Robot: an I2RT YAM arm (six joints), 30 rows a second.
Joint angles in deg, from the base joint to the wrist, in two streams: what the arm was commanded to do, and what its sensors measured. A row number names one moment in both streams.
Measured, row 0:
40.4, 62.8, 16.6, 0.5, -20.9, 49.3
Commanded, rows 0 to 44:
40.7, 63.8, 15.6, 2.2, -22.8, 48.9
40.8, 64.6, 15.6, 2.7, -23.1, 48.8
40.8, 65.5, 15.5, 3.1, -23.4, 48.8
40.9, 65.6, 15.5, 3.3, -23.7, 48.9
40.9, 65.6, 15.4, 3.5, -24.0, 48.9
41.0, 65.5, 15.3, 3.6, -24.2, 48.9
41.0, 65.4, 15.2, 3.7, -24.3, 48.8
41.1, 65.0, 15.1, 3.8, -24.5, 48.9
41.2, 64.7, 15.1, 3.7, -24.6, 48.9
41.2, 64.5, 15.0, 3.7, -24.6, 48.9
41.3, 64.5, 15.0, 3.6, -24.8, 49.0
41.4, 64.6, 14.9, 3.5, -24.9, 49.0
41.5, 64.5, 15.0, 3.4, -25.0, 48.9
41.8, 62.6, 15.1, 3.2, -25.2, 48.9
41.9, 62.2, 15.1, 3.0, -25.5, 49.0
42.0, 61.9, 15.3, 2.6, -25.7, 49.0
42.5, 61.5, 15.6, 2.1, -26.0, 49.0
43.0, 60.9, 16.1, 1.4, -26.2, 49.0
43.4, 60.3, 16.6, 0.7, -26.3, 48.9
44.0, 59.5, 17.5, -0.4, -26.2, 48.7
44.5, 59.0, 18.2, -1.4, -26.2, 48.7
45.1, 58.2, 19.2, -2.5, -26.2, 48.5
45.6, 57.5, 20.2, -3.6, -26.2, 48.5
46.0, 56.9, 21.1, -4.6, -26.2, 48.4
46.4, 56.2, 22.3, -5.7, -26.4, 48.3
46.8, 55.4, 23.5, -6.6, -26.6, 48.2
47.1, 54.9, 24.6, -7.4, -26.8, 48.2
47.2, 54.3, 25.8, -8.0, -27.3, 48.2
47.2, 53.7, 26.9, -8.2, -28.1, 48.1
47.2, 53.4, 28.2, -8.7, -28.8, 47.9
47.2, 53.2, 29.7, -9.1, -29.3, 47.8
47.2, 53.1, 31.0, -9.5, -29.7, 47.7
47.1, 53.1, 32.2, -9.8, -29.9, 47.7
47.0, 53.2, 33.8, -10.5, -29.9, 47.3
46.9, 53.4, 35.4, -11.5, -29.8, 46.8
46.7, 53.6, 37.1, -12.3, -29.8, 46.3
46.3, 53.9, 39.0, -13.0, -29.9, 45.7
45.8, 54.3, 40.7, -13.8, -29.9, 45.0
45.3, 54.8, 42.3, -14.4, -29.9, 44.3
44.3, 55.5, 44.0, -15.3, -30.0, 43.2
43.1, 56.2, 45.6, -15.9, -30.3, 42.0
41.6, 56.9, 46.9, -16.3, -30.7, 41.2
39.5, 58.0, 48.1, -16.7, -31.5, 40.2
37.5, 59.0, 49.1, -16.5, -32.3, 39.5
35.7, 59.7, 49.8, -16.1, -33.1, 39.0
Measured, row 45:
39.1, 58.0, 47.4, -14.7, -30.2, 42.9
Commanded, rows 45 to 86:
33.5, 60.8, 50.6, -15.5, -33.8, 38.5
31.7, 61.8, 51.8, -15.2, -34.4, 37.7
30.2, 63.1, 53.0, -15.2, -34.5, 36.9
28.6, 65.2, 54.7, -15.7, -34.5, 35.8
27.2, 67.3, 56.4, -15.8, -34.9, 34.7
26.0, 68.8, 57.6, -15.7, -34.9, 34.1
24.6, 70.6, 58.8, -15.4, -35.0, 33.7
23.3, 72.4, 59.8, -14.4, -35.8, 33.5
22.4, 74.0, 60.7, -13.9, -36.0, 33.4
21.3, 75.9, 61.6, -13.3, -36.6, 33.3
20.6, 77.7, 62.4, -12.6, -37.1, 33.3
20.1, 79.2, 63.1, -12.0, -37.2, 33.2
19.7, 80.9, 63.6, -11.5, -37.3, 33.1
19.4, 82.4, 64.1, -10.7, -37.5, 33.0
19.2, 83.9, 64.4, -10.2, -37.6, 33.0
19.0, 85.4, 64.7, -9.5, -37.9, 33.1
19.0, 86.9, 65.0, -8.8, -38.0, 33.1
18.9, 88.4, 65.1, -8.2, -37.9, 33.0
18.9, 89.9, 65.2, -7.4, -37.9, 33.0
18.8, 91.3, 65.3, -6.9, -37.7, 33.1
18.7, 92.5, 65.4, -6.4, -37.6, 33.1
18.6, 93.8, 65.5, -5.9, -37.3, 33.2
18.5, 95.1, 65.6, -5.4, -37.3, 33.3
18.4, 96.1, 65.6, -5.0, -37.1, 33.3
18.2, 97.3, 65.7, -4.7, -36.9, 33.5
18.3, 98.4, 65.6, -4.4, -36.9, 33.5
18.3, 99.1, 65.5, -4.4, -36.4, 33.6
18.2, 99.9, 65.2, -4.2, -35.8, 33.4
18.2, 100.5, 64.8, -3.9, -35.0, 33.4
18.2, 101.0, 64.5, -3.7, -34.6, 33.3
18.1, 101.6, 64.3, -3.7, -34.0, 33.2
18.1, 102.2, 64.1, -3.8, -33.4, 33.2
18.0, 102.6, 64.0, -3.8, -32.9, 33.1
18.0, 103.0, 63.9, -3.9, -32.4, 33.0
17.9, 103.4, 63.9, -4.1, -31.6, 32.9
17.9, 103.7, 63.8, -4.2, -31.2, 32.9
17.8, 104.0, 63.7, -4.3, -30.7, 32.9
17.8, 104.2, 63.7, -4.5, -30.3, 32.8
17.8, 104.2, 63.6, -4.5, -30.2, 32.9
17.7, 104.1, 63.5, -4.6, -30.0, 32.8
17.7, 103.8, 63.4, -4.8, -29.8, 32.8
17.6, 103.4, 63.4, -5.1, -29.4, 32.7
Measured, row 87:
18.4, 103.5, 63.8, -4.2, -31.9, 34.1
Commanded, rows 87 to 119:
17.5, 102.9, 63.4, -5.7, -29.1, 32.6
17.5, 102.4, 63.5, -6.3, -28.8, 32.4
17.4, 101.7, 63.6, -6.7, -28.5, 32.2
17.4, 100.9, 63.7, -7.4, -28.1, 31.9
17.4, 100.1, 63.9, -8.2, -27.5, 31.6
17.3, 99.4, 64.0, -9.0, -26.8, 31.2
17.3, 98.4, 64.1, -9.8, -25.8, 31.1
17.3, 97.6, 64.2, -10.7, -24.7, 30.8
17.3, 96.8, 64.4, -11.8, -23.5, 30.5
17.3, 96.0, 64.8, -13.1, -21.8, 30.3
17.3, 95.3, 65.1, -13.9, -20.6, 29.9
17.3, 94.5, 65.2, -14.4, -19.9, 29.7
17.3, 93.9, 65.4, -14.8, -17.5, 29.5
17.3, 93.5, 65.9, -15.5, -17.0, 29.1
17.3, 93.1, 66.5, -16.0, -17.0, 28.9
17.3, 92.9, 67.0, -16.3, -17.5, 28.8
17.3, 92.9, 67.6, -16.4, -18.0, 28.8
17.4, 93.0, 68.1, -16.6, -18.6, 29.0
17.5, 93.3, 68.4, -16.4, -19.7, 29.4
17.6, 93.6, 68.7, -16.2, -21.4, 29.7
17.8, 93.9, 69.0, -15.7, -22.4, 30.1
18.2, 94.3, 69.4, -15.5, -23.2, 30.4
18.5, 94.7, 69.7, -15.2, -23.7, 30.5
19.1, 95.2, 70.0, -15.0, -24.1, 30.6
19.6, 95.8, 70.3, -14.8, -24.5, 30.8
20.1, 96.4, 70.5, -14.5, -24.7, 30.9
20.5, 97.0, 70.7, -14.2, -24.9, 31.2
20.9, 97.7, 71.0, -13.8, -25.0, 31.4
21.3, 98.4, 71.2, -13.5, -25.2, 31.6
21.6, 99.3, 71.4, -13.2, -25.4, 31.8
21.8, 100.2, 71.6, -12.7, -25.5, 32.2
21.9, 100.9, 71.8, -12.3, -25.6, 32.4
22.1, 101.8, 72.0, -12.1, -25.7, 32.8
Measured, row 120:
21.8, 100.0, 70.5, -13.1, -24.4, 31.7
